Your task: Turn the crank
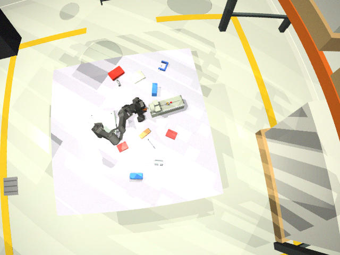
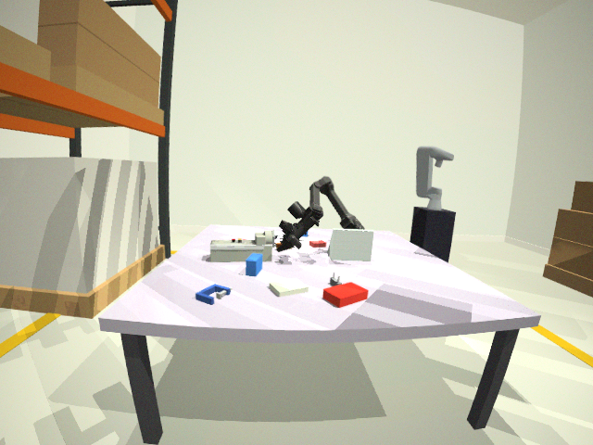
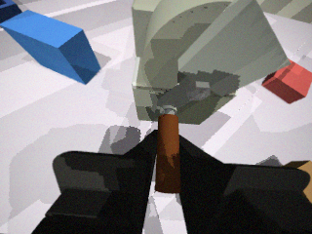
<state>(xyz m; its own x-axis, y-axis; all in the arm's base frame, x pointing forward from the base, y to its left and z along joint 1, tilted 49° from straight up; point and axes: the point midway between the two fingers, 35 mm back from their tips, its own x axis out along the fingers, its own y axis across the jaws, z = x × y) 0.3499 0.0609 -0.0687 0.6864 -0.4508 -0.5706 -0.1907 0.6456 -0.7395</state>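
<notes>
My gripper tip is 10 mm to the left of the crank and 40 mm below it. Also, from my gripper tip: red pointer 190 mm ahead, 30 mm to the left, 40 mm above; orange-brown crank handle 20 mm behind, 30 mm above; brown block 30 mm behind, 180 mm to the right, 20 mm below.
</notes>
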